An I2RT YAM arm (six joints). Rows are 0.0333 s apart.
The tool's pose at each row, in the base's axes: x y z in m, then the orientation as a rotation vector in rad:
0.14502 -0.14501 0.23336 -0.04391 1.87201 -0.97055
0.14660 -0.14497 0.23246 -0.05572 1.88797 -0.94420
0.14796 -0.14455 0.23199 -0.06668 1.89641 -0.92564
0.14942 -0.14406 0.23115 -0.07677 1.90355 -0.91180
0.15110 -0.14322 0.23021 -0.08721 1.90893 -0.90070
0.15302 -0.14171 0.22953 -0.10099 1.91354 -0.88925
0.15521 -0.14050 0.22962 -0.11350 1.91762 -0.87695
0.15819 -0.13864 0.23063 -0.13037 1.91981 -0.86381
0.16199 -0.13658 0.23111 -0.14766 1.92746 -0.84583
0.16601 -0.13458 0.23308 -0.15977 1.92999 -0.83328
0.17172 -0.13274 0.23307 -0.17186 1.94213 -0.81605
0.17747 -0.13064 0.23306 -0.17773 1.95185 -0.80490
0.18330 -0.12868 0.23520 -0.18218 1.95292 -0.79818
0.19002 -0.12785 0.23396 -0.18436 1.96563 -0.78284
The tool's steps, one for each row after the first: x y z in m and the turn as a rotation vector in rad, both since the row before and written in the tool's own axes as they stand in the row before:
-0.00015 0.00118 0.00138 -0.02687 0.00354 0.00275
-0.00052 0.00106 0.00092 -0.01906 -0.00062 0.00075
-0.00033 0.00136 0.00106 -0.01527 -0.00019 -0.00091
-0.00051 0.00172 0.00109 -0.01309 -0.00107 -0.00223
-0.00111 0.00210 0.00087 -0.01442 -0.00272 -0.00414
-0.00170 0.00147 0.00109 -0.01428 -0.00298 -0.00280
-0.00307 0.00158 0.00119 -0.01599 -0.00597 -0.00497
-0.00318 0.00224 0.00194 -0.02105 -0.00231 -0.00383
-0.00438 0.00128 0.00180 -0.01381 -0.00406 -0.00228
-0.00368 0.00274 0.00386 -0.01990 0.00349 -0.00151
-0.00384 0.00286 0.00382 -0.01266 0.00448 0.00003
-0.00542 0.00142 0.00332 -0.00647 -0.00184 0.00010
-0.00287 0.00274 0.00562 -0.01477 0.00701 0.00412

